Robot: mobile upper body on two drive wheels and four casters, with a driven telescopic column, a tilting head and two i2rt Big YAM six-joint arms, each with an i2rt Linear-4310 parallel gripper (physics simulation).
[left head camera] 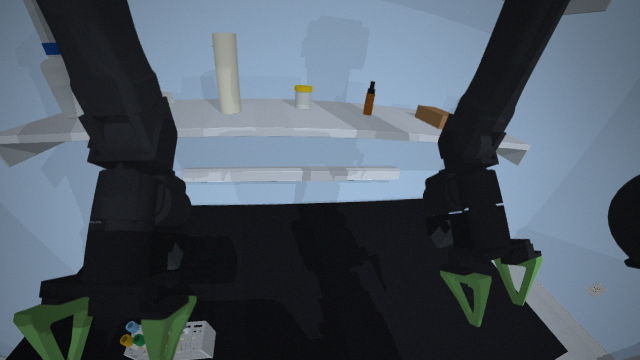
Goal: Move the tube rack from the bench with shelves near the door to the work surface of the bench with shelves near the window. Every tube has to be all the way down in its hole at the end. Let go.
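Places are measured from the left arm's base along level axes (x left, y back, z up), in metres.
Where they show: right gripper, fingertip midpoint: (498, 314).
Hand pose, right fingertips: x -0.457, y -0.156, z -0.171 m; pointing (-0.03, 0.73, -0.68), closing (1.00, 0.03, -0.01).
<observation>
Each offset is from my right fingertips to the top centre of the thing. Level surfaces: height alone.
The white tube rack @(dy -0.108, dx +0.561, dz -0.245 m) (202, 340) stands on the black bench top @(dz -0.329 m) (270, 260) at the bottom left of the view, partly hidden behind a finger of my left gripper. Tubes with blue, orange and green caps show at its left side; how deep they sit cannot be told. My left gripper (116, 345) is open, its green fingers above and in front of the rack's left part, with no tube or rack between them that I can make out as held. My right gripper (499, 312) is open and empty over the right part of the bench top.
A shelf @(dz +0.128 m) (300, 122) above the bench carries a tall cream cylinder @(dy -0.482, dx +0.420, dz +0.306 m) (227, 75), a yellow-lidded jar @(dy -0.534, dx +0.231, dz +0.188 m) (303, 98), a brown bottle @(dy -0.496, dx +0.049, dz +0.220 m) (369, 102) and a brown box @(dy -0.465, dx -0.169, dz +0.168 m) (432, 116). A white rail (290, 174) runs along the wall below it. A black rounded object (627, 220) shows at the right edge.
</observation>
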